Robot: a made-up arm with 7 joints.
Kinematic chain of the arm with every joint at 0, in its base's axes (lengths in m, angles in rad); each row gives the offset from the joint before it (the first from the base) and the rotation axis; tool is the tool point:
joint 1: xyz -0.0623 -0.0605 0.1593 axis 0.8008 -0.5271 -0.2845
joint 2: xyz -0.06 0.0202 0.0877 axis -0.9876 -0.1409 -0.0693
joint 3: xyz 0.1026 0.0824 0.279 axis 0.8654 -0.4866 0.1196
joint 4: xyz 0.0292 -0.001 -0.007 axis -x
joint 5: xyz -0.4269 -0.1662 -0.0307 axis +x
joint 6: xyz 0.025 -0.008 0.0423 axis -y
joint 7: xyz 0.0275 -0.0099 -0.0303 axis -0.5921 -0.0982 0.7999
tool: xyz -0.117 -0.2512 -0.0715
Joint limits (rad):
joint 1: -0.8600..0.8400
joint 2: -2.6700..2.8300
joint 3: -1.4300..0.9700
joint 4: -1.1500..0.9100
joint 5: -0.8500..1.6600
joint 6: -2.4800..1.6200
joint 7: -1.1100..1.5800
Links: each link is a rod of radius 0.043 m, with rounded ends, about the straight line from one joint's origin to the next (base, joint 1, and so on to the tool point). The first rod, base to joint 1, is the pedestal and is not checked.
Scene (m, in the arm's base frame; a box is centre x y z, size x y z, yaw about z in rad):
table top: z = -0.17
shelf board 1: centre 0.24 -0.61 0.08 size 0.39 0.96 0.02 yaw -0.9
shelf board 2: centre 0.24 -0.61 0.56 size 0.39 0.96 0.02 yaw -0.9
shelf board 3: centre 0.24 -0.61 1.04 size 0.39 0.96 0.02 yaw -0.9
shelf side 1: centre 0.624 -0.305 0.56 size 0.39 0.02 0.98 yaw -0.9
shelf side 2: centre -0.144 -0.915 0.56 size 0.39 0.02 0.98 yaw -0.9
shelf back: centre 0.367 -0.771 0.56 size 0.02 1 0.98 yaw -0.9
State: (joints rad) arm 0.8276 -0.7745 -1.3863 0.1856 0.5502 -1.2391 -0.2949
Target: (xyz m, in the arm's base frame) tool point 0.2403 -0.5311 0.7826
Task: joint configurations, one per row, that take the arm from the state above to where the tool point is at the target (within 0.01 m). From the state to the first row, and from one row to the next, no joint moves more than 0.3 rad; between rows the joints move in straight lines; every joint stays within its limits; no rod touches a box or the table.
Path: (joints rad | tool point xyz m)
1: 0.8317 -0.6228 -1.2238 0.4271 0.2690 -1.4087 -0.2056 | -0.6488 -0.7485 0.6187
2: 0.8359 -0.4711 -1.0613 0.6685 -0.0122 -1.5783 -0.1163 | -0.6447 -0.5903 0.7740
3: 0.8400 -0.3194 -0.8988 0.9100 -0.2934 -1.7479 -0.0270 | -0.6328 -0.3772 0.8655
4: 0.5892 -0.5011 -1.0050 0.8334 -0.1551 -1.5896 0.1465 | -0.4863 -0.4955 0.9324
5: 0.3384 -0.6829 -1.1113 0.7569 -0.0168 -1.4312 0.3201 | -0.2931 -0.5690 0.9615
6: 0.0876 -0.8646 -1.2175 0.6803 0.1215 -1.2729 0.4937 | -0.0884 -0.5931 0.9426
7: -0.1632 -1.0464 -1.3238 0.6038 0.2598 -1.1146 0.6672 | 0.0959 -0.5757 0.8785
8: -0.4140 -1.2281 -1.4300 0.5272 0.3981 -0.9563 0.8408 | 0.2403 -0.5311 0.7826

